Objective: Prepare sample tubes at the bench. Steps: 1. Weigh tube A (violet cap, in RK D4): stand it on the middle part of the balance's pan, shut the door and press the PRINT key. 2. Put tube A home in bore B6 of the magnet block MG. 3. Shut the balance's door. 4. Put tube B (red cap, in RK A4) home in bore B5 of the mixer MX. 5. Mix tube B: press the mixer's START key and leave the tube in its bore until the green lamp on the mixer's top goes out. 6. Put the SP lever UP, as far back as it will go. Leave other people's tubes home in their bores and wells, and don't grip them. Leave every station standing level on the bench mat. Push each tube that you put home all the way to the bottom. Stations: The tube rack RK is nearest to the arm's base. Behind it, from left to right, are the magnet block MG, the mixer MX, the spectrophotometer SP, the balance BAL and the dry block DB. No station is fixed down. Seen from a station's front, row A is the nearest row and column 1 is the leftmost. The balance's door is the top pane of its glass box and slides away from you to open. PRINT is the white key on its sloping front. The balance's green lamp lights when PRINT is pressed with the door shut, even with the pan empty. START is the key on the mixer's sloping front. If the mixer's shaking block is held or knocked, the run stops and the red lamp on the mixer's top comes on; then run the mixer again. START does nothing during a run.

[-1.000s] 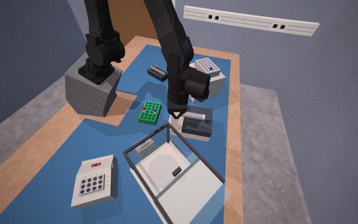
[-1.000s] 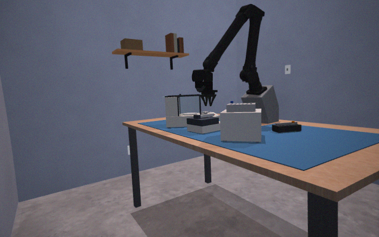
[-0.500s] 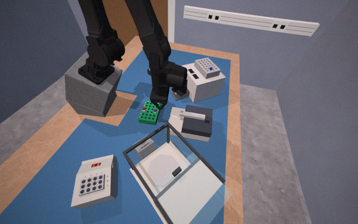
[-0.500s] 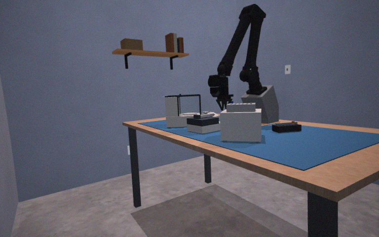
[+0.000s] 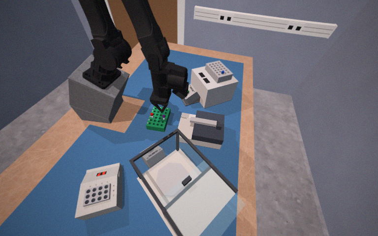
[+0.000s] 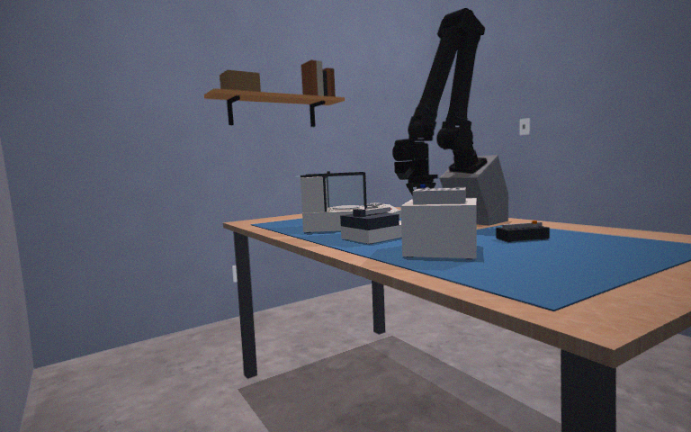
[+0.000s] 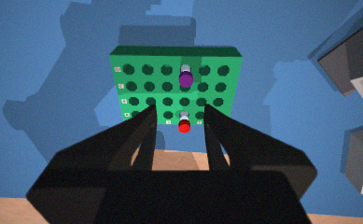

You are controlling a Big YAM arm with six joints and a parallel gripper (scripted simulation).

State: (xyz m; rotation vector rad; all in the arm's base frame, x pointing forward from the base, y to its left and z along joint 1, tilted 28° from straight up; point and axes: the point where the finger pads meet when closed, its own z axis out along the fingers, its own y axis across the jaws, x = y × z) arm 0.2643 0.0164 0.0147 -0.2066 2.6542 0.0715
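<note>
The green rack RK lies 3 cm behind my hand and 9 cm below it. Also, from my hand: SP lever: 19 cm ahead, 1 cm below; then white print key: 3 cm ahead, 19 cm to the right, 4 cm below; then green start key: 5 cm ahead, 18 cm to the left, 4 cm below.
</note>
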